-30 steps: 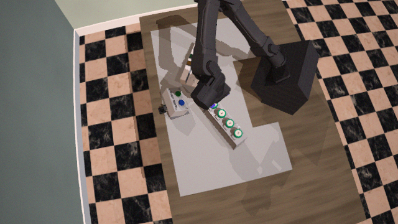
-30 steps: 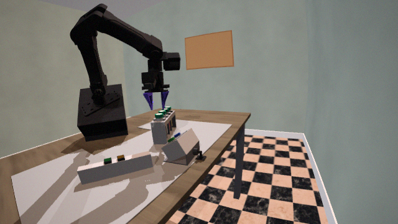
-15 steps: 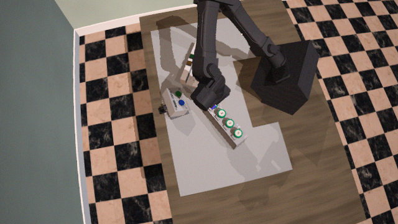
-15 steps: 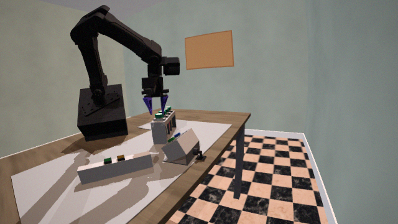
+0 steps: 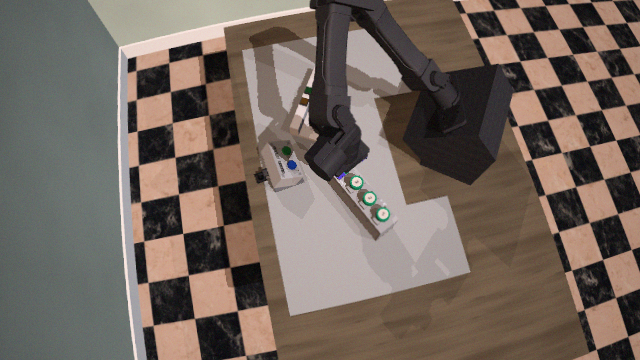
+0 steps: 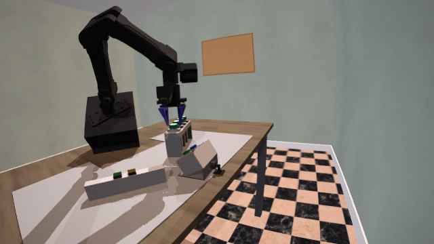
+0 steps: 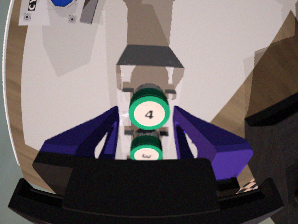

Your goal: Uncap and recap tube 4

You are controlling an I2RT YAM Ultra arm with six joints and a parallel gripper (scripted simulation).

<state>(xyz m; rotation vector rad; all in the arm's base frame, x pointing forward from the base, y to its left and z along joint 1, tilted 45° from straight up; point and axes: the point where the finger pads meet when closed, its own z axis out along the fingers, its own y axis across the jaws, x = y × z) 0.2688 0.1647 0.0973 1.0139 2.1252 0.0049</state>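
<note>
Now: the cap 3 4 cm to the left of my hand, 3 cm behind it and 1 cm below it. Round my hand: cap 2: 9 cm to the left, 5 cm behind, 1 cm below; then green ready key: 14 cm ahead, 10 cm to the right, 6 cm below; then blue cycle key: 13 cm ahead, 6 cm below, 5 cm to the right.
</note>
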